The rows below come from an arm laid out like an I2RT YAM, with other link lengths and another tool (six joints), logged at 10 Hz.
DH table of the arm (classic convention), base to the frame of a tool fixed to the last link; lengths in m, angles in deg. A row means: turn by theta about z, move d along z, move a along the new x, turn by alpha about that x. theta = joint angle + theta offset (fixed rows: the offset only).
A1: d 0.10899, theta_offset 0, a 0.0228, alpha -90
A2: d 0, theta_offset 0, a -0.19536, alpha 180
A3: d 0, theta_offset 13.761, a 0.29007, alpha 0
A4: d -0.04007, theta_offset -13.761, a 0.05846, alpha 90
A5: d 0.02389, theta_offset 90, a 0, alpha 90
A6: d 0.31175, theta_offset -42.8, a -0.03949, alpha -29
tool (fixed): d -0.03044, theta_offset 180, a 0, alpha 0
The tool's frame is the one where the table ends.
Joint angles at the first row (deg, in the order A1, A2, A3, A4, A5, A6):
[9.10, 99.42, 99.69, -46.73, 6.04, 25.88]
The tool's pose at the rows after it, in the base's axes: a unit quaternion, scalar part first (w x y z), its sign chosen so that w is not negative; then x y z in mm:
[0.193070 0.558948 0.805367 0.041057 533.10 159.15 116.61]
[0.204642 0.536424 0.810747 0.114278 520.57 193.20 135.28]
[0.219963 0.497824 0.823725 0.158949 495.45 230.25 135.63]
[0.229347 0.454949 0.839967 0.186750 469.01 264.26 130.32]
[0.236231 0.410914 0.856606 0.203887 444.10 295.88 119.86]
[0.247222 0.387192 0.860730 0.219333 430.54 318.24 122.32]
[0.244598 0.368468 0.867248 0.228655 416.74 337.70 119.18]
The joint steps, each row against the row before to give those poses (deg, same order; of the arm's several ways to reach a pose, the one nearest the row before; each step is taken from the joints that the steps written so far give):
[1.75, -8.03, -10.02, 6.18, -0.82, 0.73]
[1.23, -9.45, -11.77, 8.98, -4.81, 1.57]
[3.25, -8.59, -12.00, 8.16, -2.23, -0.22]
[3.37, -5.67, -8.32, 5.52, -1.79, -1.19]
[3.46, -3.21, -6.05, 4.57, -1.31, -1.71]
[3.27, -1.40, -2.57, 3.30, 0.82, -0.36]
[2.63, -0.16, -1.32, 1.72, 0.10, 0.16]

